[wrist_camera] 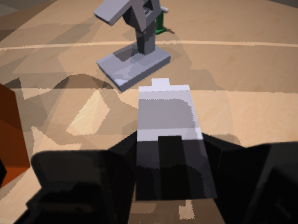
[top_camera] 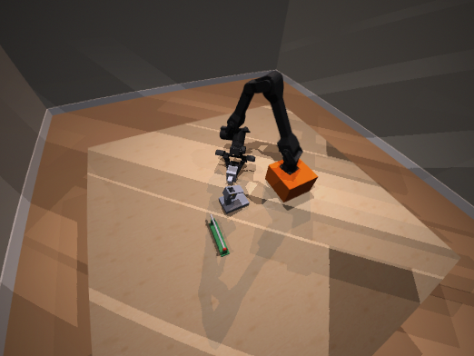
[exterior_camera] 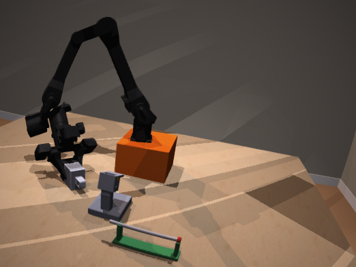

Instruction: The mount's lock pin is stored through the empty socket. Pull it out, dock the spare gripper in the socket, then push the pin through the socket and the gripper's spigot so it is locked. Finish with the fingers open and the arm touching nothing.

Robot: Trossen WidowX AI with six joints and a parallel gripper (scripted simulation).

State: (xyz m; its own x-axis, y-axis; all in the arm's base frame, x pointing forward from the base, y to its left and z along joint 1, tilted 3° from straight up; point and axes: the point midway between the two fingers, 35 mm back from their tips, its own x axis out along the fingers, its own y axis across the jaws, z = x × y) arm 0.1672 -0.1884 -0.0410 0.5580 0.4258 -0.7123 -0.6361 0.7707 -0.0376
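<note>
The socket lies 120 mm to the left of my gripper tip, 90 mm ahead of it and 30 mm above it. Also, from my gripper tip: green rack (230 mm ahead, 210 mm to the left); spare gripper (10 mm above).
</note>
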